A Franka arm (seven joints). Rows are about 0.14 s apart.
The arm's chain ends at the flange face. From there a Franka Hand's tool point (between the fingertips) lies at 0.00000 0.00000 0.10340 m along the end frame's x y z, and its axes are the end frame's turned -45 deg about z.
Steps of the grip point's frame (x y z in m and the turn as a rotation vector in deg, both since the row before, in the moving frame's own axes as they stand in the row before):
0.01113, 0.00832, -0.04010, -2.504, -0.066, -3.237
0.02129, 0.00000, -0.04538, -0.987, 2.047, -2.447
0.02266, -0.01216, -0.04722, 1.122, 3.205, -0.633
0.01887, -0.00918, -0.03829, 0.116, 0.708, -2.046
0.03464, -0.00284, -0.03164, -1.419, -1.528, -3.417
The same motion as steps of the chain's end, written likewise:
0.01055, -0.00518, -0.04000, -1.817, 1.724, -3.237
0.01121, -0.01362, -0.04530, 0.750, 2.145, -2.447
0.00480, -0.01909, -0.04704, 3.060, 1.473, -0.633
0.00612, -0.01877, -0.03828, 0.583, 0.419, -2.046
0.02251, -0.03026, -0.03157, -2.084, -0.077, -3.417

